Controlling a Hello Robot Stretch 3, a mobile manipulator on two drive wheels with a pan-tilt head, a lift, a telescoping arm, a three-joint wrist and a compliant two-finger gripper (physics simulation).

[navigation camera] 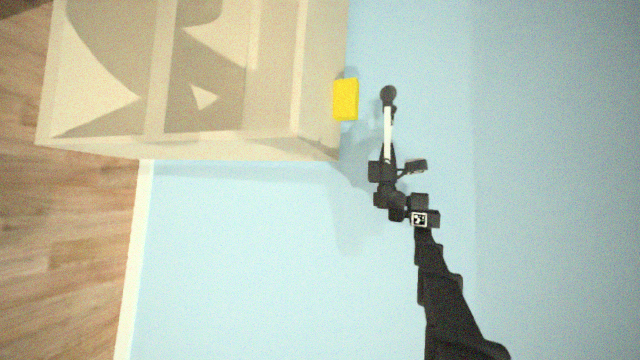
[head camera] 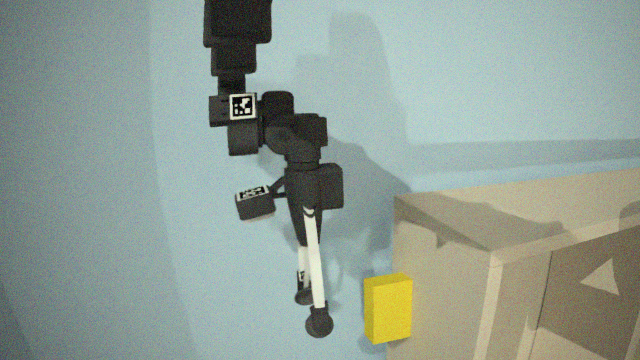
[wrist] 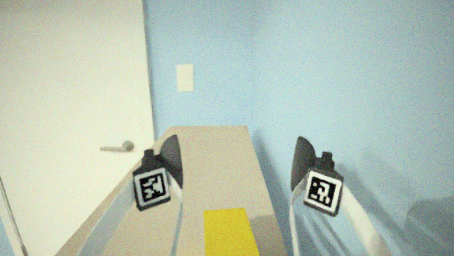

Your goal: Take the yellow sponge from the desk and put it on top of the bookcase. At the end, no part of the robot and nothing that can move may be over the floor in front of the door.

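Places are measured from the robot's base along level axes (x right, y ahead, z up), in metres.
Pixels of known places: gripper, between the fingertips: [navigation camera: 389,95] [head camera: 313,320] [wrist: 236,154].
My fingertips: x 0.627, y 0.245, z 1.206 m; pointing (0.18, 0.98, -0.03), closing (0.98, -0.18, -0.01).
Note:
Ahead of a thing's pixels: the offset from my fingertips to its top centre. "pt": to the spot under its first point. Level surfaces: height alone.
The yellow sponge @[dx -0.006, dy -0.003, dz -0.084 m] [head camera: 389,310] [navigation camera: 345,99] [wrist: 230,235] stands upright on top of the tan bookcase [head camera: 445,285] [navigation camera: 322,55] [wrist: 215,170], near the edge along the blue wall. My gripper [head camera: 311,309] [navigation camera: 390,101] [wrist: 236,154] is open and empty. Its fingers stand wide apart, clear of the sponge, to its left in the head view and to its right in the navigation view. In the wrist view the sponge shows low in the frame, below the fingertips, its lower part cut off. The desk does not show in these views.
A white door [wrist: 70,75] with a handle @[pt dx -0.383, dy +0.816, dz -0.274 m] [wrist: 117,147] stands beyond the bookcase, left in the wrist view. A switch plate @[dx -0.072, dy +0.839, dz +0.071 m] [wrist: 184,77] is on the blue wall [wrist: 350,75]. Wood floor @[dz -1.206 m] [navigation camera: 60,250] and a pale baseboard [navigation camera: 133,250] show in the navigation view.

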